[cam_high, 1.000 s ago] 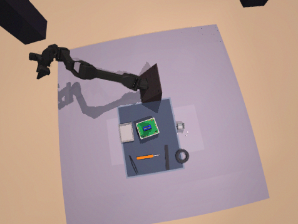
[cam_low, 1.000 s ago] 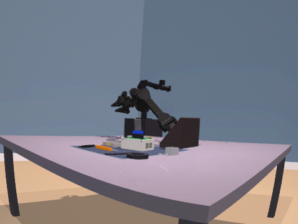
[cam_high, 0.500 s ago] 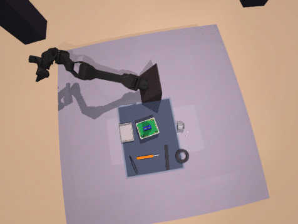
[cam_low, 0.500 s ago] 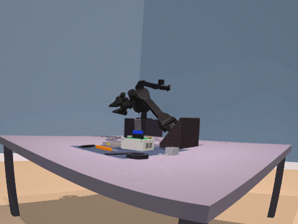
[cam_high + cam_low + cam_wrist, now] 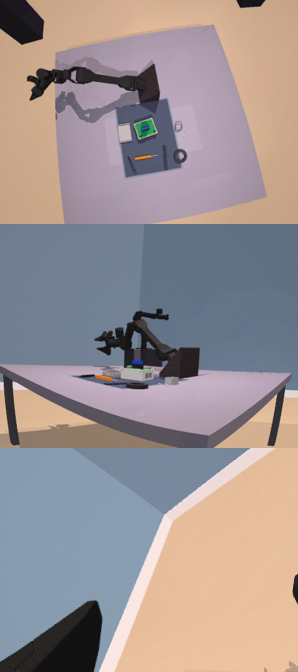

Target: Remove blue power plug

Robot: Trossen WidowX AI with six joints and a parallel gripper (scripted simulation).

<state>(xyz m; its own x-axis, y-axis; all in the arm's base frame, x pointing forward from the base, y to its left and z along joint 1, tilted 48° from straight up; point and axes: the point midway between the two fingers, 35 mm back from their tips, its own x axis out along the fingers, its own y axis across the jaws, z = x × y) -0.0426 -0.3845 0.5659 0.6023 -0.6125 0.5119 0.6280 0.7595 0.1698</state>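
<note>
Now: gripper tip 67 cm to the right of the blue power plug, 30 cm short of it and 7 cm above it. Also, from my gripper tip: black bar 76 cm to the left, 50 cm ahead, 15 cm below; grey tray 53 cm to the left, 30 cm ahead, 15 cm below; dark blue mat 67 cm to the left, 35 cm ahead, 15 cm below.
</note>
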